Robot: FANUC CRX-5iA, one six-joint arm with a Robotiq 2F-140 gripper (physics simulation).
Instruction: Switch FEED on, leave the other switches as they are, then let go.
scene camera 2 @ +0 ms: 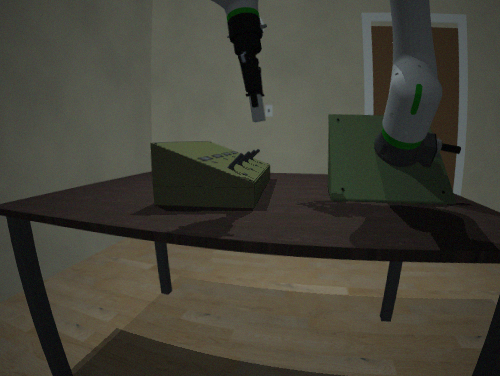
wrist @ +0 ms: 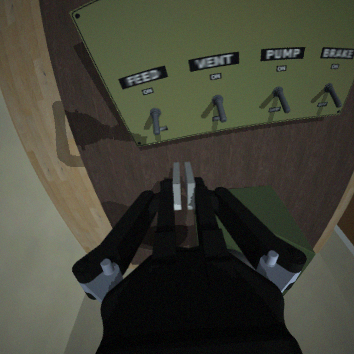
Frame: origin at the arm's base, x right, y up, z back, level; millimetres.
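Seen in the pictures: gripper, fingertip midpoint: (scene camera 2: pixel 259 121) (wrist: pixel 181 171); arm's base, origin of the base link: (scene camera 2: pixel 397 148).
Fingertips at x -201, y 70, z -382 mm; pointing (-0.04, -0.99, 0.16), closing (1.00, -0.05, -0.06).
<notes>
Pixels of each thing's middle, then the offset from my fingertips to it. Level surfaces: height alone.
- sloped green switch box, body centre: (wrist: pixel 239 58) (scene camera 2: pixel 222 171) dx +103, dy -151, dz -168 mm
- FEED lever, body centre: (wrist: pixel 155 122) dx -52, dy -102, dz -43 mm
- VENT lever, body centre: (wrist: pixel 220 109) dx +65, dy -102, dz -72 mm
- PUMP lever, body centre: (wrist: pixel 283 101) dx +182, dy -102, dz -100 mm
- BRAKE lever, body centre: (wrist: pixel 334 96) dx +298, dy -102, dz -128 mm
- dark table, its level: dy -211 mm
The sloped green switch box (scene camera 2: pixel 200 185) (wrist: pixel 150 40) stands on the table. In the wrist view the FEED lever (wrist: pixel 156 121) is at the left under its label, pointing down, away from its ON mark. The VENT lever (wrist: pixel 220 109), the PUMP lever (wrist: pixel 283 100) and the BRAKE lever (wrist: pixel 333 96) also point down, away from their ON marks. My gripper (scene camera 2: pixel 258 118) (wrist: pixel 181 171) is shut with a narrow gap between its fingers and holds nothing. It hangs in the air above the box's lever side, apart from the levers.
A larger green block (scene camera 2: pixel 352 155) (wrist: pixel 265 207) stands on the dark table (scene camera 2: pixel 295 225) (wrist: pixel 250 160), to the right in the scene view. The arm's lower part is in front of it. A door (scene camera 2: pixel 380 85) and walls are behind.
</notes>
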